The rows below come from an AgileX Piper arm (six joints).
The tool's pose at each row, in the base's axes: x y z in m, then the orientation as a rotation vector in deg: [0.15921, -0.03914, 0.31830, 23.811, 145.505, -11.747]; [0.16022, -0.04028, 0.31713, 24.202, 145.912, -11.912]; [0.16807, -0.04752, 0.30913, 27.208, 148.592, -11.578]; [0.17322, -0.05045, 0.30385, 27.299, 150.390, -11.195]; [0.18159, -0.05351, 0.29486, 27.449, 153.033, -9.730]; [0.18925, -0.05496, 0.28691, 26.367, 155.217, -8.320]
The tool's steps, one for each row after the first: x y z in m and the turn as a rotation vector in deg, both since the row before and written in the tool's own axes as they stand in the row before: [-0.00045, -0.00067, 0.00174, 0.234, 0.460, 0.164]; [-0.00383, -0.00365, 0.01225, 0.624, 3.200, 1.643]; [-0.00247, -0.00054, 0.00752, -0.087, 1.786, -0.206]; [-0.00369, 0.00070, 0.01209, -0.742, 2.693, -0.136]; [-0.00360, 0.00174, 0.01039, -0.941, 2.024, -0.898]
